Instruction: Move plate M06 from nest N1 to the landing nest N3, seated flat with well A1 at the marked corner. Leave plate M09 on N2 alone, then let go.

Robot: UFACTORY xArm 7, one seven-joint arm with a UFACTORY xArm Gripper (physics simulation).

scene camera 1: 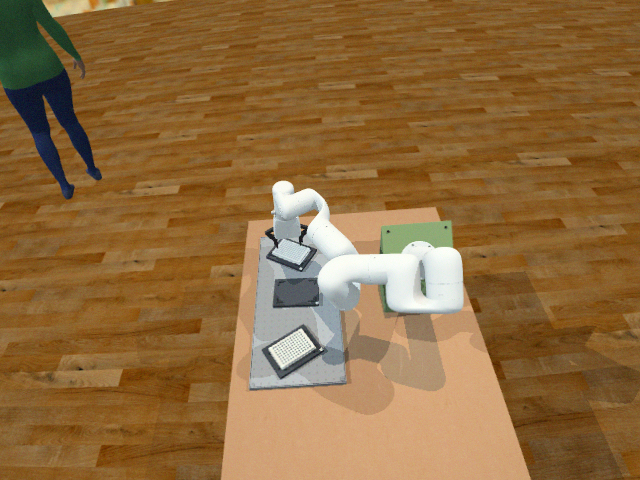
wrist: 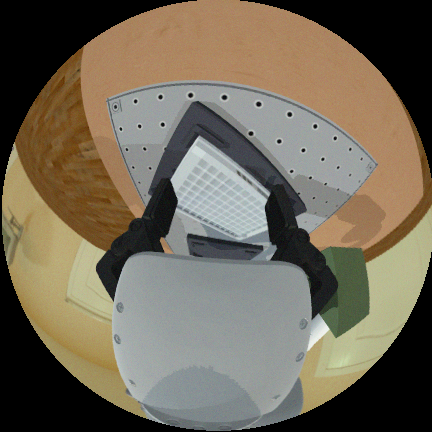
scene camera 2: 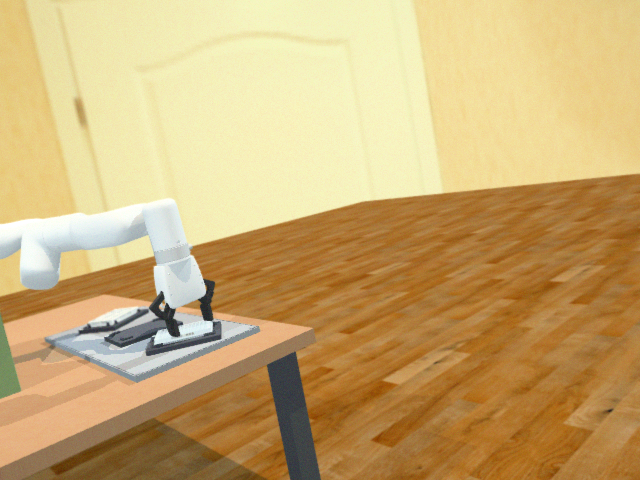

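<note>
A pale blue-white well plate (scene camera 1: 290, 253) (scene camera 2: 188, 332) (wrist: 215, 200) lies on the dark far-end nest (scene camera 1: 281, 261) (scene camera 2: 180, 345) (wrist: 187, 122). My gripper (scene camera 1: 289, 244) (scene camera 2: 191, 326) (wrist: 220, 191) is open, with its fingers low on either side of this plate and nothing gripped. The middle dark nest (scene camera 1: 296, 292) (scene camera 2: 135, 334) (wrist: 220, 245) is empty. A cream well plate (scene camera 1: 292, 348) (scene camera 2: 114, 317) lies on the other end nest (scene camera 1: 281, 372), which is turned at an angle. Plate and nest labels are not readable; full seating and well A1 cannot be made out.
The nests stand on a grey perforated board (scene camera 1: 266, 320) (scene camera 2: 248, 329) (wrist: 241, 100) on the tan table (scene camera 1: 372, 439) (wrist: 225, 40). The arm's green base block (scene camera 1: 392, 237) (wrist: 352, 285) stands beside it. A person in green (scene camera 1: 25, 51) stands on the floor away from the table.
</note>
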